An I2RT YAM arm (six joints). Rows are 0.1 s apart.
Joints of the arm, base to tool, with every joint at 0 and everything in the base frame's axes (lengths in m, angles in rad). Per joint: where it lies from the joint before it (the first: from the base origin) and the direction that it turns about. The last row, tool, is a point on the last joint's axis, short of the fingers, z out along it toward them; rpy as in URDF.
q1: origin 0 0 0.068 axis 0 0 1
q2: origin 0.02 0.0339 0.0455 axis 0 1 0
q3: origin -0.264 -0.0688 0 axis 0 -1 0
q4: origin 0.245 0.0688 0.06 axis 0 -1 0
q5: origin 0.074 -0.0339 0.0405 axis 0 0 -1
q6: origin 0.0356 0 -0.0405 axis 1 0 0
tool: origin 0 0 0 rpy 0 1.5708 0
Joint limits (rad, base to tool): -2.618..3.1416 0..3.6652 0..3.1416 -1.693..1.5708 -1.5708..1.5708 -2.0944..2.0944
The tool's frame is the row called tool.
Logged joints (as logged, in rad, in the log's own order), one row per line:
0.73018 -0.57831 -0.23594 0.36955 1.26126 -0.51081
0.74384 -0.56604 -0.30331 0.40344 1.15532 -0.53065
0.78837 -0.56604 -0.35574 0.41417 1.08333 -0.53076
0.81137 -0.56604 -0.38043 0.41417 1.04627 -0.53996
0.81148 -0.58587 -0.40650 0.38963 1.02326 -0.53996
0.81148 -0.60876 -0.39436 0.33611 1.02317 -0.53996
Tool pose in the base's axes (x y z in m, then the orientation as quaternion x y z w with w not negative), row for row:
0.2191 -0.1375 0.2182 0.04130 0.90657 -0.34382 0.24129
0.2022 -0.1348 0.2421 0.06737 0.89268 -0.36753 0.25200
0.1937 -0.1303 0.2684 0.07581 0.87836 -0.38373 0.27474
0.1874 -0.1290 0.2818 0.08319 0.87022 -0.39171 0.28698
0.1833 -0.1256 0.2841 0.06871 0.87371 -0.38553 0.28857
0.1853 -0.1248 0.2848 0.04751 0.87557 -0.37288 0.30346
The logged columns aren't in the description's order. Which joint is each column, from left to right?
Columns, left to right: q3, q6, q4, q5, q2, q1.
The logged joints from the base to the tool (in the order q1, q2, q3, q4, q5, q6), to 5 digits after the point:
-0.51081 1.26126 0.73018 -0.23594 0.36955 -0.57831
-0.53065 1.15532 0.74384 -0.30331 0.40344 -0.56604
-0.53076 1.08333 0.78837 -0.35574 0.41417 -0.56604
-0.53996 1.04627 0.81137 -0.38043 0.41417 -0.56604
-0.53996 1.02326 0.81148 -0.40650 0.38963 -0.58587
-0.53996 1.02317 0.81148 -0.39436 0.33611 -0.60876

